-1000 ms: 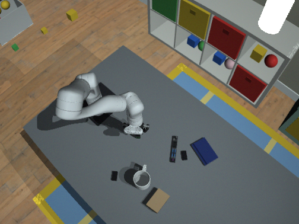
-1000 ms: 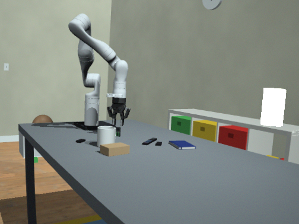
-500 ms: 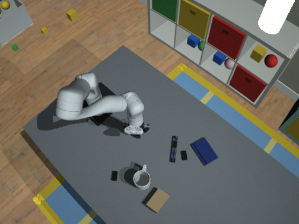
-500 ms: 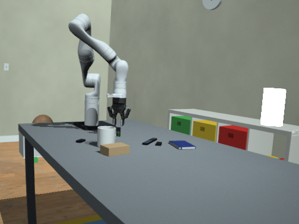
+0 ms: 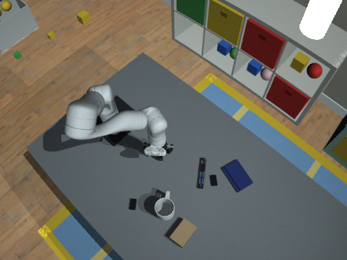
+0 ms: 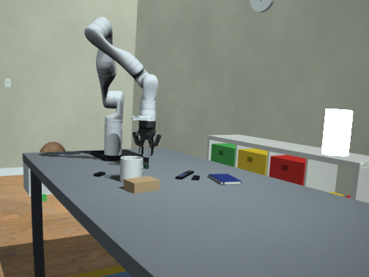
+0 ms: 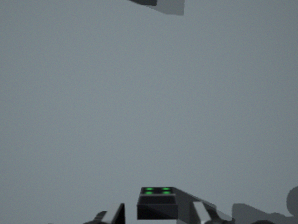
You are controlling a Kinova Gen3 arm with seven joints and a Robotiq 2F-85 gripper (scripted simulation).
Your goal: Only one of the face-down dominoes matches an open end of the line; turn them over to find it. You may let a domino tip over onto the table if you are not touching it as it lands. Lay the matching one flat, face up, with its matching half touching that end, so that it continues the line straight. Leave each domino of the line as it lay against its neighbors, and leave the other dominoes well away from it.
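The dark domino is 5 cm below my hand. Round my hand: white mug (20 cm ahead, 16 cm to the right, 4 cm below); cardboard box (33 cm ahead, 18 cm to the right, 6 cm below).
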